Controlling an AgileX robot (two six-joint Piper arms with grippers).
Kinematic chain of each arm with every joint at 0, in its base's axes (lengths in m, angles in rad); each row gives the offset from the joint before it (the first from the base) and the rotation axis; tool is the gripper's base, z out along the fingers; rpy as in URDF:
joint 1: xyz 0 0 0.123 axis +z
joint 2: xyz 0 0 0 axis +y
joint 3: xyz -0.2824 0 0.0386 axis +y
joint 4: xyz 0.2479 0 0.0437 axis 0.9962 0 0.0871
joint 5: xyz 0 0 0 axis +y
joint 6: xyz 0.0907 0 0.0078 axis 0.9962 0 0.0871
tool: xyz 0 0 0 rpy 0 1.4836 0
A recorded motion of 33 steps. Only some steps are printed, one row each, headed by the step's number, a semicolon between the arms.
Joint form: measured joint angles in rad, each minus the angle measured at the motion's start. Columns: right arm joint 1, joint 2, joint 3, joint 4, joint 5, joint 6; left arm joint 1, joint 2, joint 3, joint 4, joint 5, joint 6.
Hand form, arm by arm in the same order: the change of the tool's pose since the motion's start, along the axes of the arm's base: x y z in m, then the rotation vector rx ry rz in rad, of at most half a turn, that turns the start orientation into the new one. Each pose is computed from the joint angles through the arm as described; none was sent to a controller.
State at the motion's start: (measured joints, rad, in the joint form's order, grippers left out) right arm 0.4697 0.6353 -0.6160 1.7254 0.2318 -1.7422; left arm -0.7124 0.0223 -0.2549 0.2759 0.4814 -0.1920
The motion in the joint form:
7: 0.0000 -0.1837 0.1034 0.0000 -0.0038 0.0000; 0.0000 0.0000 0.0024 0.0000 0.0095 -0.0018
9: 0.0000 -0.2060 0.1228 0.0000 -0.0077 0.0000; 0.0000 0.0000 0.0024 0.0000 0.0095 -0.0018
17: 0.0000 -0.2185 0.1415 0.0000 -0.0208 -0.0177; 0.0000 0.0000 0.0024 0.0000 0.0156 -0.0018
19: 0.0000 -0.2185 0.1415 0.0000 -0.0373 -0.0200; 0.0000 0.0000 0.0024 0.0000 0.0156 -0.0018
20: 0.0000 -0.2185 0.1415 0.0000 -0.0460 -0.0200; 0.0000 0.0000 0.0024 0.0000 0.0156 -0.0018
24: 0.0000 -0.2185 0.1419 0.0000 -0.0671 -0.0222; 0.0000 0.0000 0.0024 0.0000 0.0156 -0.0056
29: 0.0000 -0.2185 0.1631 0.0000 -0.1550 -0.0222; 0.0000 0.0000 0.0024 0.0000 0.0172 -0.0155
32: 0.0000 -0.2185 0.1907 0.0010 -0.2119 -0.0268; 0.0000 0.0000 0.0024 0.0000 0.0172 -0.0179
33: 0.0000 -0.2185 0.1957 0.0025 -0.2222 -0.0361; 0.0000 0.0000 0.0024 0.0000 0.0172 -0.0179
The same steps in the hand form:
7: -0.0335 -0.0174 -0.0139 0.0364 -0.0709 -0.0037; 0.0002 0.0001 -0.0016 0.0054 0.0102 0.0027
9: -0.0365 -0.0193 -0.0183 0.0379 -0.0728 -0.0076; 0.0002 0.0001 -0.0016 0.0054 0.0102 0.0027
17: -0.0370 -0.0208 -0.0235 0.0218 -0.0760 -0.0229; 0.0002 0.0003 -0.0021 0.0089 0.0150 0.0043
19: -0.0361 -0.0220 -0.0237 0.0204 -0.0743 -0.0394; 0.0002 0.0003 -0.0021 0.0089 0.0150 0.0043
20: -0.0356 -0.0226 -0.0238 0.0205 -0.0726 -0.0479; 0.0002 0.0003 -0.0021 0.0089 0.0150 0.0043
24: -0.0344 -0.0241 -0.0241 0.0190 -0.0695 -0.0689; 0.0002 0.0003 -0.0021 0.0058 0.0171 0.0049
29: -0.0285 -0.0299 -0.0323 0.0093 -0.0343 -0.1551; 0.0002 0.0003 -0.0023 -0.0015 0.0237 0.0068
32: -0.0244 -0.0336 -0.0424 -0.0083 -0.0023 -0.2112; 0.0002 0.0003 -0.0023 -0.0035 0.0250 0.0072
33: -0.0237 -0.0342 -0.0442 -0.0175 -0.0005 -0.2221; 0.0002 0.0003 -0.0023 -0.0035 0.0250 0.0072

